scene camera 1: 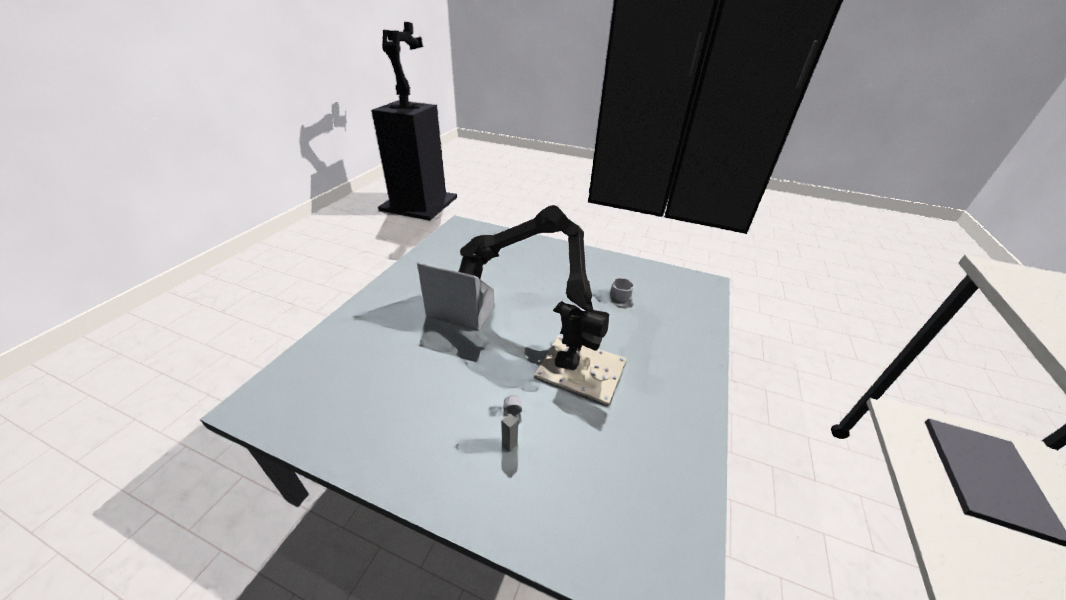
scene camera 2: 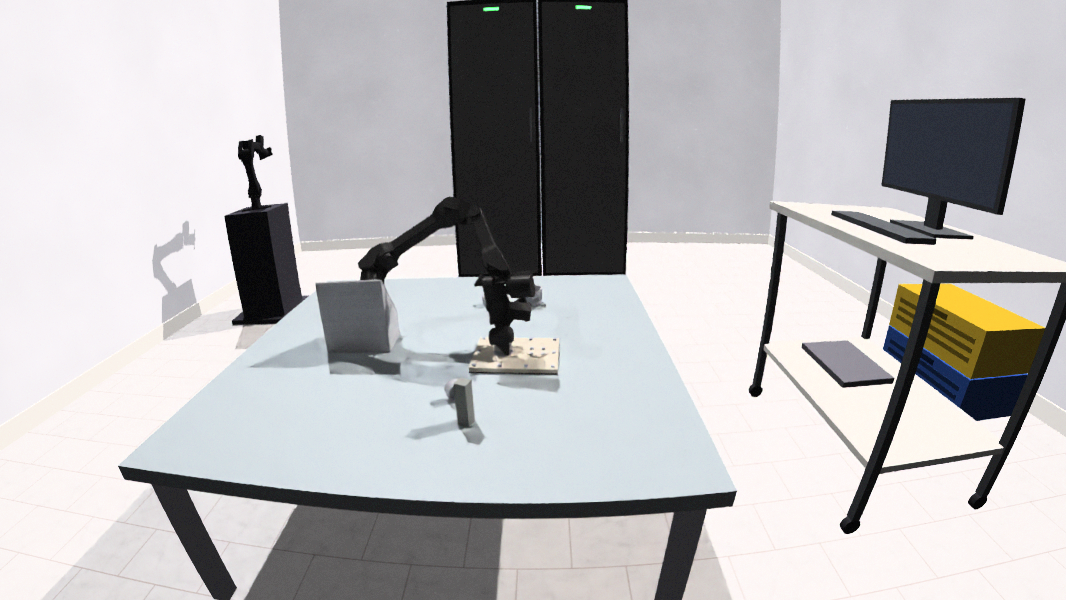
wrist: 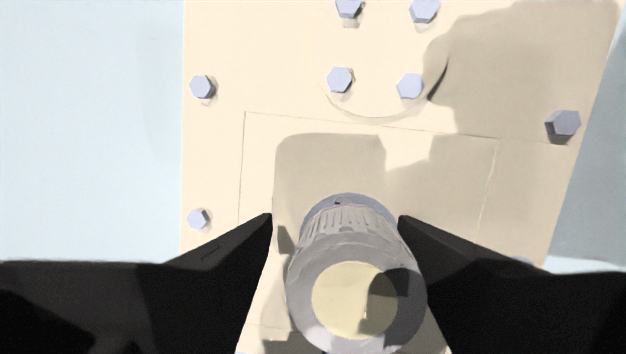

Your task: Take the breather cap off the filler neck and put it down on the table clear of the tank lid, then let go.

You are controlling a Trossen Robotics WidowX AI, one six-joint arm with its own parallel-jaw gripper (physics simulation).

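Frame: origin at the arm's base, x left, y back, z up, level; millimetres.
Seen in the pictures: gripper, fingertip midpoint: (scene camera 2: 507, 348) (wrist: 334, 222); arm's base at its link origin: (scene camera 1: 467, 277) (scene camera 2: 369, 291).
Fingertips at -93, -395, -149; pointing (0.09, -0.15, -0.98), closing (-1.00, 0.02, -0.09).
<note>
Offsets run from my fingertips to a thing's middle, as dx, dy, dz. "spot": to the spot under its first point. Level surfaces: height alone.
The breather cap {-7, +13, +23} (wrist: 355, 300), grey and ribbed with a pale yellow disc on top, stands upright on the filler neck in the wrist view. A blue-grey ring of the neck {spot: +7, -8, -3} (wrist: 320, 205) shows at its base. The cream tank lid (wrist: 280, 60) (scene camera 1: 555, 381) (scene camera 2: 477, 365) lies flat on the table with hex bolts on it. My gripper (wrist: 334, 222) (scene camera 1: 566, 362) (scene camera 2: 502, 348) is open over the lid, one finger on each side of the cap, with a small gap on both sides. In both scene views the gripper hides the cap.
A grey upright panel (scene camera 1: 451, 296) (scene camera 2: 350, 316) stands near the arm's base. A small upright block {-323, +94, +32} (scene camera 1: 509, 433) (scene camera 2: 463, 403) and a round grey piece {-223, +124, +4} (scene camera 1: 512, 405) stand in front of the lid. A grey cup {+404, -82, +8} (scene camera 1: 621, 290) stands behind it. The table {dz -20} (scene camera 1: 358, 417) (scene camera 2: 298, 447) extends around them.
</note>
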